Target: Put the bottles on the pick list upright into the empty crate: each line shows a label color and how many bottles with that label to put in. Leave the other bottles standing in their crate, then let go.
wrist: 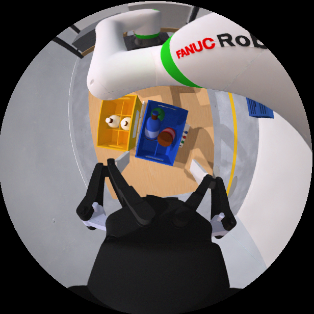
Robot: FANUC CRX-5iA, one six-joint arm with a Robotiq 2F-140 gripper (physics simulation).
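My gripper is open and empty, its pads apart above the near side of the table. The yellow crate stands at the left with two white bottles side by side in it. The blue crate stands right of it, slightly turned. In it are a blue bottle with a pale label, a reddish-brown round-topped bottle and a green thing, mostly hidden behind the blue bottle. A white card with coloured marks shows partly at the blue crate's right side; its text is unreadable.
The white robot arm crosses the upper part of the view, over the far end of the wooden table. A narrow pale strip lies between the crates. A blue slotted box is at the far right, past the yellow floor line.
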